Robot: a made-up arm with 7 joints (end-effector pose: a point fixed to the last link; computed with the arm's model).
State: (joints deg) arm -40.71 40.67 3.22 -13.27 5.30 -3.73 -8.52
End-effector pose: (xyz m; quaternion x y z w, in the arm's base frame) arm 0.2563 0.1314 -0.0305 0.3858 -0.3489 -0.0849 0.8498
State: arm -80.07 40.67 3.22 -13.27 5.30 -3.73 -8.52
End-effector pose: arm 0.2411 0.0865 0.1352 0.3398 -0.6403 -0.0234 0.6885
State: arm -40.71 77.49 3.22 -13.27 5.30 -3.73 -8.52
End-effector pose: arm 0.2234 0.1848 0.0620 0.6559 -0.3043 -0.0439 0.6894
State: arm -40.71 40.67 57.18 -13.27 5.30 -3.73 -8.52
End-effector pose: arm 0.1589 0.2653 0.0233 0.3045 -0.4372 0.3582 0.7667
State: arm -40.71 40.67 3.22 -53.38 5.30 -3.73 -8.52
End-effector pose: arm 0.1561 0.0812 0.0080 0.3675 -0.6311 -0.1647 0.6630
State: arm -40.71 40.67 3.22 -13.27 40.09 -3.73 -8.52
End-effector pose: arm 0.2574 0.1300 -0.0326 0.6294 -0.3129 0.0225 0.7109
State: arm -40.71 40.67 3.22 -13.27 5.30 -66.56 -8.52
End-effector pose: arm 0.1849 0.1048 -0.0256 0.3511 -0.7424 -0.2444 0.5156
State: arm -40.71 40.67 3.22 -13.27 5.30 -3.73 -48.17
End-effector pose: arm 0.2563 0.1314 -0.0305 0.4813 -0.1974 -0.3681 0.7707
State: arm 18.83 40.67 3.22 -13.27 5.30 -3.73 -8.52
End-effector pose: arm 0.0790 0.1918 -0.2022 0.3695 0.1568 -0.1570 0.9023
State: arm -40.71 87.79 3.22 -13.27 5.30 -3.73 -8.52
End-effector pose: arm 0.2104 0.1878 0.0908 0.7205 -0.2860 -0.0315 0.6310
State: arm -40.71 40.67 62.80 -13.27 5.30 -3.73 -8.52
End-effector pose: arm 0.1432 0.2756 0.0221 0.2917 -0.4411 0.4015 0.7478
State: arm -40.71 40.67 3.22 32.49 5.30 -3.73 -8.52
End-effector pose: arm 0.2933 0.2128 -0.1308 0.3497 0.0225 0.0181 0.9364
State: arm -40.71 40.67 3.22 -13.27 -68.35 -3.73 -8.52
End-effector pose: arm 0.2573 0.1369 -0.0293 -0.2150 -0.3194 -0.2754 0.8809
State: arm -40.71 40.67 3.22 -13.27 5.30 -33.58 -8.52
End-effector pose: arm 0.2253 0.1127 -0.0199 0.3836 -0.5568 -0.1670 0.7176
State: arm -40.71 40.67 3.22 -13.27 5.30 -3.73 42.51
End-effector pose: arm 0.2563 0.1314 -0.0305 0.1979 -0.4811 0.2895 0.8035
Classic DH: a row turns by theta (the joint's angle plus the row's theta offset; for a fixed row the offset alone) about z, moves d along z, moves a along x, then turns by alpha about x. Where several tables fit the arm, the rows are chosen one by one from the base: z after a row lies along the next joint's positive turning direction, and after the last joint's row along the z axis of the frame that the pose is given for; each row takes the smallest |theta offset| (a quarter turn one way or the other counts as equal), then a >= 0, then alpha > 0; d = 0 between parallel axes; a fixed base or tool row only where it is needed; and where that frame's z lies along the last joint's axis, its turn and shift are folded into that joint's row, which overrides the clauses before.
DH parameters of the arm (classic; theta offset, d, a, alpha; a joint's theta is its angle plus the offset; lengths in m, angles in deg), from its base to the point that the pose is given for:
base (fixed): -4.07 0 0 -74.51
joint 1: -75.12 0.0465 -0.0169 -90
joint 2: 74 0 -0.0058 90
joint 3: 90 -0.2139 0.0233 -90
joint 4: 90 0.0012 0.0066 90
joint 5: 0 0.0997 0 -90
joint 6: -90 0 0.0732 90
joint 7: 0 0 0 0

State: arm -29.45 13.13 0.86 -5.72 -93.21 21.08 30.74
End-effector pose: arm 0.2439 0.0456 -0.1517 -0.5639 0.2103 -0.0724 0.7953
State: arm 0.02 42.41 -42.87 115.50 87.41 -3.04 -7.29
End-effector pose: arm -0.1030 0.3284 -0.2273 -0.4596 -0.6732 0.5541 0.1688
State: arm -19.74 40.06 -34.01 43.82 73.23 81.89 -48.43
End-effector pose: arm 0.1512 0.2473 -0.2218 0.6059 0.7282 0.1861 0.2607
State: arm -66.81 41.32 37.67 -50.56 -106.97 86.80 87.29
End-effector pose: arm 0.1724 0.0828 0.0279 0.0456 -0.2163 0.1409 0.9650
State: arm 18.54 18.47 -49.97 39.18 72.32 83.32 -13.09
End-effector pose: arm -0.0750 0.1348 -0.3066 0.7708 0.5986 -0.1423 0.1649
